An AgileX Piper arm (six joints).
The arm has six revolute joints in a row. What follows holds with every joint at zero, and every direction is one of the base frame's.
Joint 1 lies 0.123 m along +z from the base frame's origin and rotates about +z.
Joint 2 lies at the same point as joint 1 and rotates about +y.
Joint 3 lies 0.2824 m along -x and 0.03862 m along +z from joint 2 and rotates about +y.
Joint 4 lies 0.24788 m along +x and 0.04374 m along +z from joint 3 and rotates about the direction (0.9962, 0, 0.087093).
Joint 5 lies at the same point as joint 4 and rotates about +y.
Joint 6 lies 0.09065 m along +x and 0.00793 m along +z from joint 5 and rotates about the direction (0.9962, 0, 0.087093).
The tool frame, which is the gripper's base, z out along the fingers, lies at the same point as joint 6; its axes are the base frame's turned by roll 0, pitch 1.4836 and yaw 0 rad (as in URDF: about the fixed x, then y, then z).
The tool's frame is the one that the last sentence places.
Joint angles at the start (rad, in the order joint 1, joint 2, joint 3, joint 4, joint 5, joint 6): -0.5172 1.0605 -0.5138 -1.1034 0.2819 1.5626
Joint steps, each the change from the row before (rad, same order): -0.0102 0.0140 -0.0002 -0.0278 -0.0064 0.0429; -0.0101 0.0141 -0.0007 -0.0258 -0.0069 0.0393; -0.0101 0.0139 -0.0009 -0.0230 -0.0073 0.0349; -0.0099 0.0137 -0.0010 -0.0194 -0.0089 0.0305; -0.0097 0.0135 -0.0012 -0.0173 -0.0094 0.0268; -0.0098 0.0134 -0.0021 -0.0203 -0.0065 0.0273
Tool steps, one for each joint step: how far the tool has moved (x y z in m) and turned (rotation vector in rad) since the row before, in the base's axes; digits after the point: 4 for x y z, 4 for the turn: 0.0008 -0.0027 -0.0021 0.0108 -0.0058 -0.0157; 0.0009 -0.0026 -0.0021 0.0104 -0.0051 -0.0140; 0.0009 -0.0026 -0.0021 0.0102 -0.0041 -0.0124; 0.0010 -0.0024 -0.0021 0.0109 -0.0041 -0.0101; 0.0010 -0.0023 -0.0021 0.0106 -0.0033 -0.0084; 0.0008 -0.0026 -0.0018 0.0078 -0.0015 -0.0096
